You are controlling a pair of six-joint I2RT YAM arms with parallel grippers.
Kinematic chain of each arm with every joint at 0, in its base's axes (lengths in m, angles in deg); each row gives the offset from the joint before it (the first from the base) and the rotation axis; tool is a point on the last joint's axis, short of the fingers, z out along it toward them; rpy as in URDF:
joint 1: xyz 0 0 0.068 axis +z
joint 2: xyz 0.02 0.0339 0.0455 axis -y
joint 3: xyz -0.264 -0.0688 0 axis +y
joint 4: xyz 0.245 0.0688 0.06 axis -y
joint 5: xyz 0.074 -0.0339 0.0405 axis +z
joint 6: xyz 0.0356 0 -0.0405 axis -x
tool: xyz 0 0 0 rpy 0 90 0
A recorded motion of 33 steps. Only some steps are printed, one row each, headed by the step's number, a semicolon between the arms.
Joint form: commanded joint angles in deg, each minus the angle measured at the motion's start. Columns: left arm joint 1, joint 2, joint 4, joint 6, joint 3, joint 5; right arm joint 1, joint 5, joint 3, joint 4, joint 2, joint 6.
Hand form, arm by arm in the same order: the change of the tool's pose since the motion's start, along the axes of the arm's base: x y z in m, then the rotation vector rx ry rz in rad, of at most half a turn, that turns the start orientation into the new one. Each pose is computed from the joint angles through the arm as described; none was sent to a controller.
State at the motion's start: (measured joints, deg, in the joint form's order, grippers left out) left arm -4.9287 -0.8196 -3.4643 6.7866 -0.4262 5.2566; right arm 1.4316 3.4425 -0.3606 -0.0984 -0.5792 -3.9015
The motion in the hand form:
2: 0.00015 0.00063 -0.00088 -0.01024 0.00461 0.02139; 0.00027 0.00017 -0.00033 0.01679 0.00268 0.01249
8: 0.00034 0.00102 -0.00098 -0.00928 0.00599 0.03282; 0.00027 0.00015 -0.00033 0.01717 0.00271 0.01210
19: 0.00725 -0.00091 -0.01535 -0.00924 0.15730 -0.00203; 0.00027 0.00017 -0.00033 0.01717 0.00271 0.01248
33: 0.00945 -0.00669 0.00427 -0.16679 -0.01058 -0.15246; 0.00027 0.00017 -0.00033 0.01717 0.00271 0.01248
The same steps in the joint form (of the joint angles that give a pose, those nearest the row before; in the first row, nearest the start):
2: -0.07 -0.11 -0.09 0.70 0.09 1.25; -0.22 0.94 0.06 0.22 -0.22 -0.96
8: -0.07 -0.31 0.03 0.70 0.09 1.90; -0.22 0.92 0.06 0.22 -0.22 -0.98
19: -0.07 -8.85 -0.11 1.29 0.09 -0.24; -0.22 0.94 0.06 0.22 -0.22 -0.98
33: -0.07 -8.83 10.25 8.96 0.09 -9.20; -0.22 0.94 0.06 0.22 -0.22 -0.98

